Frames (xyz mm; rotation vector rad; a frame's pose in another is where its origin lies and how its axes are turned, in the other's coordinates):
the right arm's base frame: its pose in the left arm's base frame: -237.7 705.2 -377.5 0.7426 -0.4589 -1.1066
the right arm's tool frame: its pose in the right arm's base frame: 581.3 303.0 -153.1 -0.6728 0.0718 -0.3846
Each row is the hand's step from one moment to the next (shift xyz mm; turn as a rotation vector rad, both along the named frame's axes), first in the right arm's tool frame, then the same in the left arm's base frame.
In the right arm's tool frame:
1: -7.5 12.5 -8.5 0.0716 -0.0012 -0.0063
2: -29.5 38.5 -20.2 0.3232 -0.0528 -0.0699
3: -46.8 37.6 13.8 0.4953 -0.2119 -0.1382
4: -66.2 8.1 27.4 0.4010 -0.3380 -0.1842
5: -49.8 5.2 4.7 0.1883 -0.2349 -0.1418
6: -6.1 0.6 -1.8 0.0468 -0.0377 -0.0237
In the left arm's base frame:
1: 12.3 10.3 -5.1 0.0059 -0.0673 -0.0245
2: 37.0 36.4 -8.2 -0.0173 -0.2963 -0.1551
3: 32.0 44.0 28.9 -0.1542 -0.4550 -0.2802
4: -0.1 57.0 44.1 -0.2847 -0.3610 -0.3124
5: 0.2 47.0 17.8 -0.2052 -0.1603 -0.2072
6: 0.2 6.4 -0.1 -0.0313 -0.0414 -0.0384

